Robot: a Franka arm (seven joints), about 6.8 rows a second.
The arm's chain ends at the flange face. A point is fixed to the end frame.
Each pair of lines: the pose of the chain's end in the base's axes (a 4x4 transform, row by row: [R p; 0 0 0 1], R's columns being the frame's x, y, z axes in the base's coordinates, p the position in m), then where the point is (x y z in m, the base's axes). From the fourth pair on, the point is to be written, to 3 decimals.
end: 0.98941 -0.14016 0.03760 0.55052; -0.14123 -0.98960 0.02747 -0.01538; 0.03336 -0.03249 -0.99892 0.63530; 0 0 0 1
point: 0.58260 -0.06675 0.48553
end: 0.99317 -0.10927 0.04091 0.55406; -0.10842 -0.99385 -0.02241 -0.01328; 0.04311 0.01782 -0.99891 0.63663; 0 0 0 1
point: 0.58835 -0.07120 0.48977
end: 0.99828 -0.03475 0.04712 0.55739; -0.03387 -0.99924 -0.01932 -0.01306; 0.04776 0.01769 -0.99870 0.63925; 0 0 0 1
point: 0.59659 -0.06826 0.49257
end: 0.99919 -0.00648 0.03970 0.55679; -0.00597 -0.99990 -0.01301 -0.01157; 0.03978 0.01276 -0.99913 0.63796; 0 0 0 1
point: 0.596 -0.065 0.491
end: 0.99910 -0.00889 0.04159 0.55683; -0.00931 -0.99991 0.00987 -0.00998; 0.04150 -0.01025 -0.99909 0.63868; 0 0 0 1
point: 0.597 -0.060 0.490
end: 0.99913 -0.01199 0.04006 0.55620; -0.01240 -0.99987 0.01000 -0.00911; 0.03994 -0.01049 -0.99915 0.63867; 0 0 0 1
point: 0.596 -0.059 0.490
